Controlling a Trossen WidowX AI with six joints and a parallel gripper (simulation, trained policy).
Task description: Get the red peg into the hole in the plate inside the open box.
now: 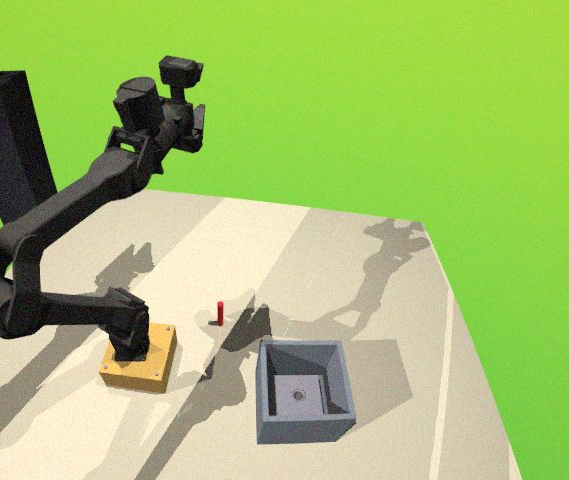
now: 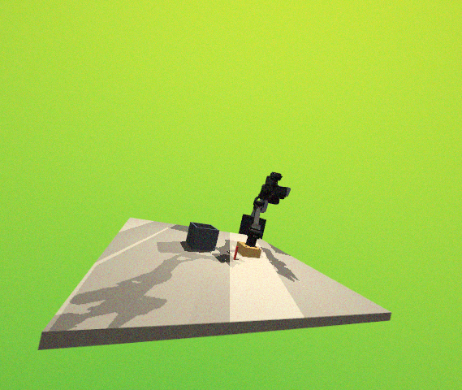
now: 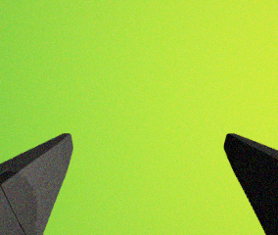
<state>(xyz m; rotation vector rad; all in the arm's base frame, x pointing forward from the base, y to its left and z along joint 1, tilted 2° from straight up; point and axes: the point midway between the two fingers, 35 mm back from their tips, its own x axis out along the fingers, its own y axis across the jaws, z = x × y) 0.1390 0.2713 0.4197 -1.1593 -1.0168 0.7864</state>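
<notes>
Now: the red peg 46 cm below my gripper tip, 20 cm to the right of it and 5 cm ahead of it. From my gripper tip the other things lie so: light plate (45 cm below, 41 cm to the right, 20 cm ahead).
</notes>
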